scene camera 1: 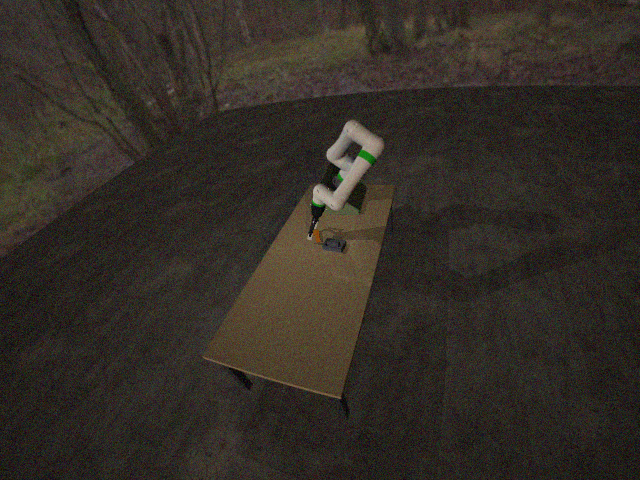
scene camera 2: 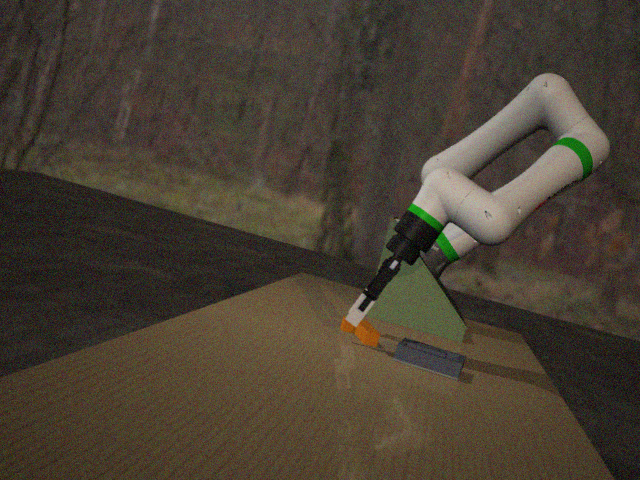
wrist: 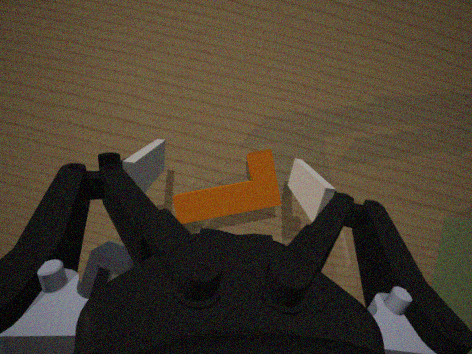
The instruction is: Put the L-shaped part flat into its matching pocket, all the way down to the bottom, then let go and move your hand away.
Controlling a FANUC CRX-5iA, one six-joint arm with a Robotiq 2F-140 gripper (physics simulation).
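Frame: origin at the arm's base, x right, y up, z back, level; centimetres.
Where they show: gripper, fingertip midpoint: [scene camera 2: 351,319] [wrist: 229,163]; arm's base, origin of the base link: [scene camera 1: 340,183] [scene camera 2: 422,257].
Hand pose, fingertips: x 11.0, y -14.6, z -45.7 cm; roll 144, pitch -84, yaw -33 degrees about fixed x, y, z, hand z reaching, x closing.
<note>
Things, the pixels of their centre, and the offset from my fingertips. Level surfaces: height alone.
- orange L-shaped part, body centre: [wrist: 225,185] [scene camera 2: 359,331] [scene camera 1: 315,236] dx -2.4, dy -2.2, dz +0.0 cm
- dark grey block, body centre: [scene camera 2: 430,358] [scene camera 1: 334,245] dx -19.2, dy -1.8, dz -8.2 cm
- wooden table, its level: dy -3.7 cm
The orange L-shaped part [scene camera 1: 317,236] [scene camera 2: 368,333] [wrist: 225,200] lies on the table, outside the pocket block. My gripper [scene camera 1: 310,236] [scene camera 2: 355,317] [wrist: 229,163] is open and low over the part. In the wrist view one pale finger pad is left of the part and the other right of it, with gaps on both sides. The dark grey block [scene camera 1: 333,244] [scene camera 2: 429,358] with the pocket stands on the table a short way from the part. In the wrist view a bit of grey, apparently this block [wrist: 111,251], shows behind the left finger; the pocket's shape is too small to tell.
The wooden table [scene camera 1: 305,310] [scene camera 2: 258,403] [wrist: 200,75] bears the part and block. A green panel [scene camera 2: 413,299] [wrist: 457,265] stands near the arm's base, behind the gripper in scene camera 2. The arm's shadow crosses the table beside the block.
</note>
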